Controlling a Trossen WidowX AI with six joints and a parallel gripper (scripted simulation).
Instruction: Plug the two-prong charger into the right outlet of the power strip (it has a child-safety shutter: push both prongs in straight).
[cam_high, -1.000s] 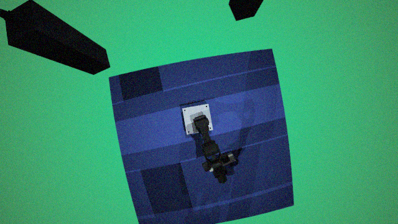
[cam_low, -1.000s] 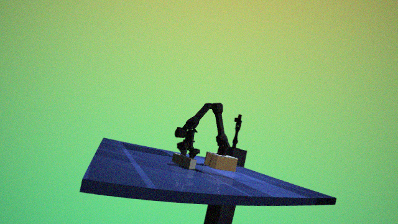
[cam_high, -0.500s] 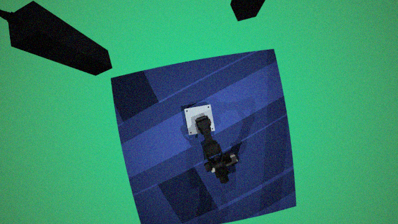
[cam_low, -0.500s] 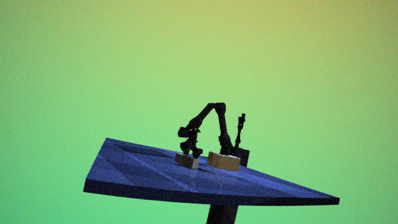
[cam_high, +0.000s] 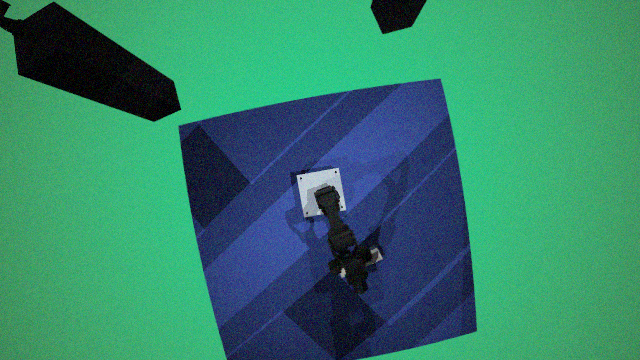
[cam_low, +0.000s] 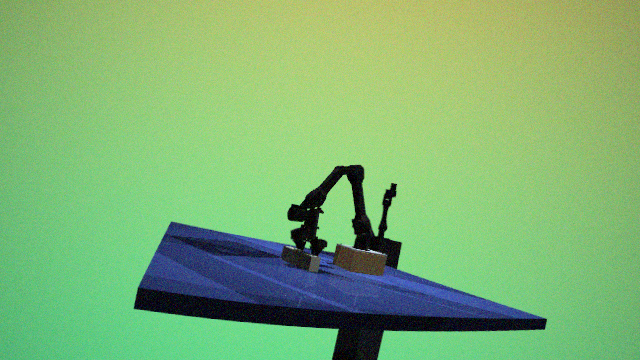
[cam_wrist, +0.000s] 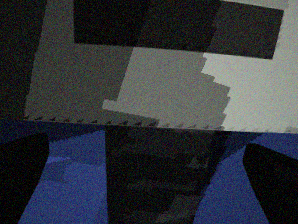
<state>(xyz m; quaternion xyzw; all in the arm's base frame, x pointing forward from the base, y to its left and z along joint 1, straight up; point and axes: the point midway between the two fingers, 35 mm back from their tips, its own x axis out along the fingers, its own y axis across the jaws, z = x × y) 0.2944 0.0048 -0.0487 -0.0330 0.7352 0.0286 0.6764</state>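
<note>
Right now the two-prong charger is 2 cm ahead of my gripper tip and 1 cm above it.
</note>
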